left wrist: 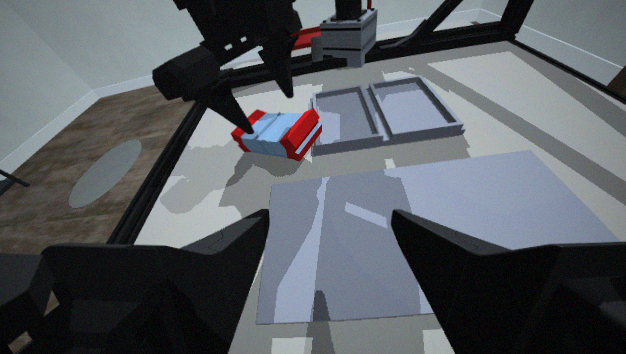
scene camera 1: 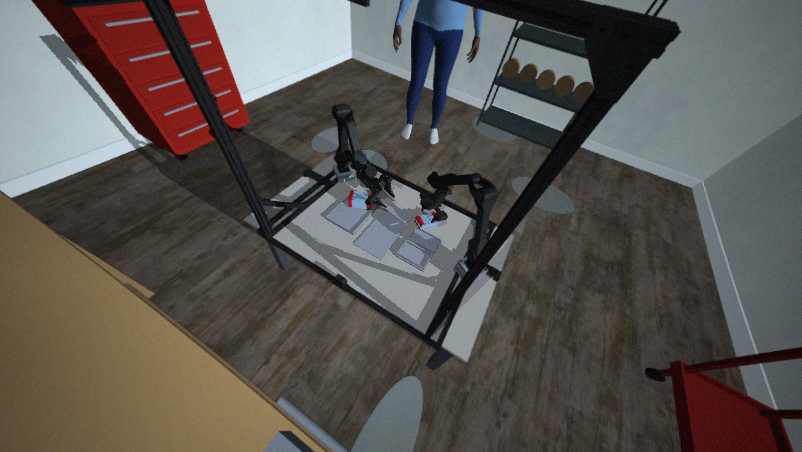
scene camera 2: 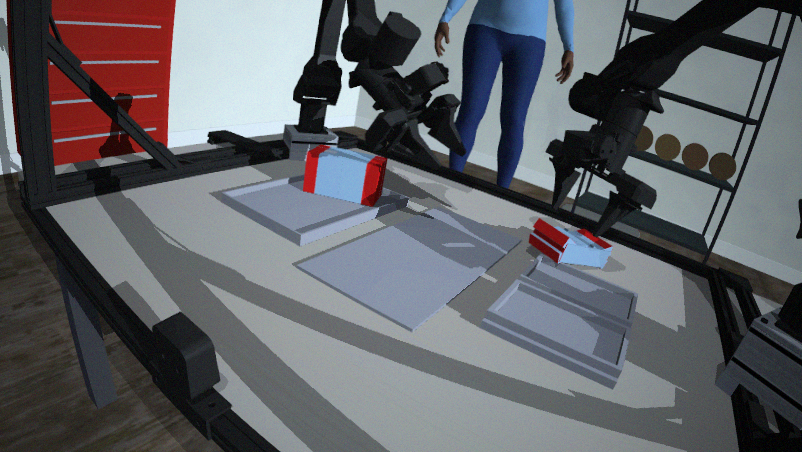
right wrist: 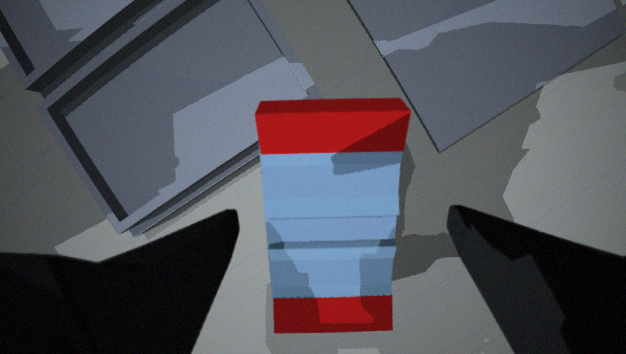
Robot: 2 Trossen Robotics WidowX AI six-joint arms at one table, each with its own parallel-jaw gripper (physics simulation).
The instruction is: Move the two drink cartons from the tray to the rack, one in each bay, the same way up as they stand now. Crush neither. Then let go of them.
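Places are measured from the left arm's base along level axes (x ahead, y left, z up), in metres.
Where they show: left gripper, fingertip midpoint: point(left wrist: 330, 216) point(scene camera 1: 390, 202) point(scene camera 2: 452, 161); right gripper, fingertip midpoint: point(left wrist: 272, 114) point(scene camera 1: 426, 216) point(scene camera 2: 573, 222) point(right wrist: 342, 218); left arm's base, origin of the base link: point(scene camera 1: 343, 168) point(scene camera 2: 310, 130); right arm's base, origin of the base link: point(left wrist: 348, 16).
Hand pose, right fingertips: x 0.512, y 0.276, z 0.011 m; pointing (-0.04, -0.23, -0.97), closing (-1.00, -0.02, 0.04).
Things, the pixels of their top centre, and the offset from my right fingertips.
- blue carton with red ends, middle of its top: point(scene camera 2: 348, 154) point(scene camera 1: 360, 196) 0.253 m back, 0.273 m right, 0.007 m up
- grey tray, middle of its top: point(scene camera 2: 319, 194) point(scene camera 1: 354, 209) 0.220 m back, 0.323 m right, 0.051 m down
- carton, middle of its top: point(right wrist: 334, 238) point(left wrist: 269, 115) point(scene camera 2: 578, 226) point(scene camera 1: 428, 216) 0.003 m ahead, 0.011 m left, 0.007 m down
- two-bay rack, middle of its top: point(right wrist: 120, 23) point(scene camera 2: 574, 301) point(left wrist: 375, 105) point(scene camera 1: 420, 246) 0.127 m ahead, 0.104 m right, 0.047 m down
One blue carton with red ends point(scene camera 1: 359, 199) point(scene camera 2: 339, 175) is upright at the far corner of the grey tray point(scene camera 2: 336, 226). The other carton point(scene camera 1: 430, 222) point(scene camera 2: 584, 253) point(left wrist: 272, 131) point(right wrist: 330, 190) is creased and pinched in at its middle, outside the two-bay rack point(scene camera 2: 553, 352) point(left wrist: 350, 145), by its far corner; whether they touch is unclear. Both rack bays are empty. My left gripper point(scene camera 2: 450, 158) point(left wrist: 330, 216) is open and empty, to the right of the tray carton. My right gripper point(scene camera 2: 577, 220) point(left wrist: 272, 114) point(right wrist: 342, 218) is open above the creased carton, which shows between its fingers in the right wrist view.
A flat grey plate point(scene camera 1: 373, 241) point(scene camera 2: 387, 280) point(left wrist: 475, 195) point(right wrist: 450, 75) lies between tray and rack. Black frame beams edge the table. A black block point(scene camera 2: 188, 353) stands on the near beam. A person point(scene camera 1: 435, 61) point(scene camera 2: 499, 84) stands behind the table.
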